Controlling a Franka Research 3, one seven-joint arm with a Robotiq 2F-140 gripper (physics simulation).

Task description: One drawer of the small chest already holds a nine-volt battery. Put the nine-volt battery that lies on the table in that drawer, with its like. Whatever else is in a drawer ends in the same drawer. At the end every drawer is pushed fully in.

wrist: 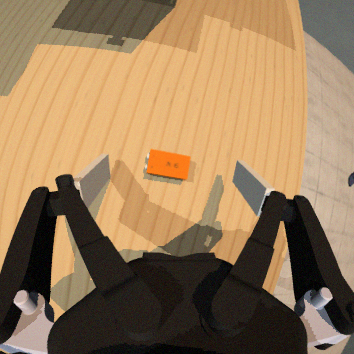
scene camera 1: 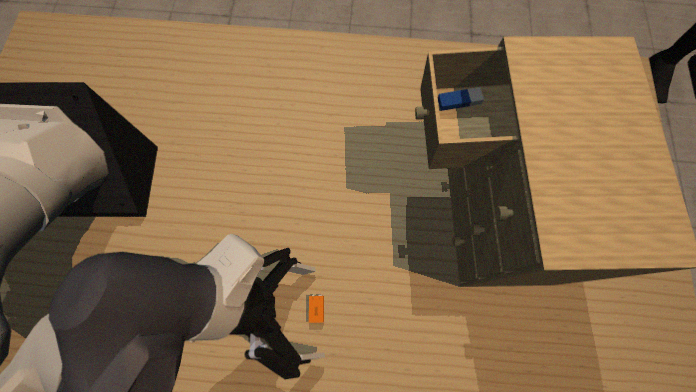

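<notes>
An orange nine-volt battery (scene camera 1: 316, 309) (wrist: 168, 164) lies flat on the table (scene camera 1: 240, 150) (wrist: 210, 110), its terminals towards the back in the scene view. My gripper (scene camera 1: 307, 312) (wrist: 172, 167) is open and empty, its fingers above the table on either side of the battery's position, and not touching it. The small chest (scene camera 1: 600, 150) stands at the right in the scene view. Its upper drawer at the far end (scene camera 1: 475, 141) is pulled out and holds a blue block with a grey end (scene camera 1: 460, 99). The inside of the other drawers is hidden.
Several closed drawer fronts with knobs, one knob (scene camera 1: 505, 213) among them, face the arm beside and below the open drawer. The open drawer's knob (scene camera 1: 421, 113) sticks out over the table. The black robot base (scene camera 1: 125, 165) stands at the left.
</notes>
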